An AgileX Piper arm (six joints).
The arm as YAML. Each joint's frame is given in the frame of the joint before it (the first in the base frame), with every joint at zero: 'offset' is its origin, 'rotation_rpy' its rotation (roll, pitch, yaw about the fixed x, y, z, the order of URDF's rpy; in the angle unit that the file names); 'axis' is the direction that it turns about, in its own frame. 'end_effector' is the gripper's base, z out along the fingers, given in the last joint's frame.
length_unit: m
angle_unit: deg
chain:
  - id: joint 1
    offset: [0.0, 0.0, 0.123]
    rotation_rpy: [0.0, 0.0, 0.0]
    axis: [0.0, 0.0, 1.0]
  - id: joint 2
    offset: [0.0, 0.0, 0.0]
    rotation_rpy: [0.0, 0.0, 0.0]
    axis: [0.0, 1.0, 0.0]
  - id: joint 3
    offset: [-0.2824, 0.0, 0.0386]
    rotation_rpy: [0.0, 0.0, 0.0]
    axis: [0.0, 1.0, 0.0]
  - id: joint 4
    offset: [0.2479, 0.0, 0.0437]
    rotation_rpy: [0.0, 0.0, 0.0]
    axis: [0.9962, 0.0, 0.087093]
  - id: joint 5
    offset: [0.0, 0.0, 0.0]
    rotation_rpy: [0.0, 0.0, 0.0]
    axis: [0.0, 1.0, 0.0]
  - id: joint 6
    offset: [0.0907, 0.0, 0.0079]
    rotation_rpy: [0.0, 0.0, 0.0]
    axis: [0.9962, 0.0, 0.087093]
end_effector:
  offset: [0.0, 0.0, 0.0]
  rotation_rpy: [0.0, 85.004, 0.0]
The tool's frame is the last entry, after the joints.
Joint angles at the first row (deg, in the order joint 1, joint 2, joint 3, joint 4, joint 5, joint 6):
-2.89 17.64 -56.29 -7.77 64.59 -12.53
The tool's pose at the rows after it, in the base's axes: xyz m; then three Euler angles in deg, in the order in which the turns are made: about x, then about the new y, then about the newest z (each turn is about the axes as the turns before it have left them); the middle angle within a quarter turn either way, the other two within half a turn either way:
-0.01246, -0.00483, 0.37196, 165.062, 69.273, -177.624
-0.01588, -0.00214, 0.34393, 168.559, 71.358, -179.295
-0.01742, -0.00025, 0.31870, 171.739, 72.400, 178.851
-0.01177, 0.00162, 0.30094, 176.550, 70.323, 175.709
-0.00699, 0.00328, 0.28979, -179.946, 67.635, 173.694
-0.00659, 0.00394, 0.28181, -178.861, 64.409, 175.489
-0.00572, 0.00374, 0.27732, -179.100, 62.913, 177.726
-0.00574, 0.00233, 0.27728, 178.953, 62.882, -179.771
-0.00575, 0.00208, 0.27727, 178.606, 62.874, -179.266
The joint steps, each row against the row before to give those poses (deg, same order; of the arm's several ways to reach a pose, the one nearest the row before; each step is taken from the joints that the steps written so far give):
0.85 -5.88 7.30 4.02 -2.28 1.94
0.00 -5.72 6.85 1.77 -2.94 0.81
0.00 -4.88 5.76 1.33 -1.74 0.49
0.00 -1.32 3.82 1.55 -0.27 0.58
0.00 0.00 2.17 1.35 0.58 0.48
0.00 -0.06 0.95 0.43 2.35 2.53
0.00 0.00 0.70 -0.14 0.80 2.07
0.00 0.00 0.00 -1.01 0.00 1.26
0.00 0.00 0.00 -0.18 0.00 0.28

